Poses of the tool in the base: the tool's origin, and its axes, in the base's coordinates. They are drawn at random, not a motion.
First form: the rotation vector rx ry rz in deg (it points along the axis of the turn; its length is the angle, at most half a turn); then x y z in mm.
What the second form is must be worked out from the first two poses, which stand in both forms.
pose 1, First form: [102.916, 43.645, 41.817, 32.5, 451.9, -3.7]
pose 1, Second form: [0.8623, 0.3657, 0.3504, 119.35, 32.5, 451.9, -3.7]
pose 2, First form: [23.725, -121.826, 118.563, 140.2, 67.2, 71.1]
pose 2, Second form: [0.1382, -0.7098, 0.6907, 171.64, 140.2, 67.2, 71.1]
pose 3, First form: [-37.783, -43.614, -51.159, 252.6, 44.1, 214.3]
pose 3, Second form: [-0.4899, -0.5656, -0.6634, 77.12, 252.6, 44.1, 214.3]
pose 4, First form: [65.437, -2.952, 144.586, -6.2, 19.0, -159.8]
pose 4, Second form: [0.4122, -0.0186, 0.9109, 158.73, -6.2, 19.0, -159.8]
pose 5, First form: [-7.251, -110.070, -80.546, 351.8, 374.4, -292.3]
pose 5, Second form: [-0.0531, -0.8059, -0.5897, 136.59, 351.8, 374.4, -292.3]
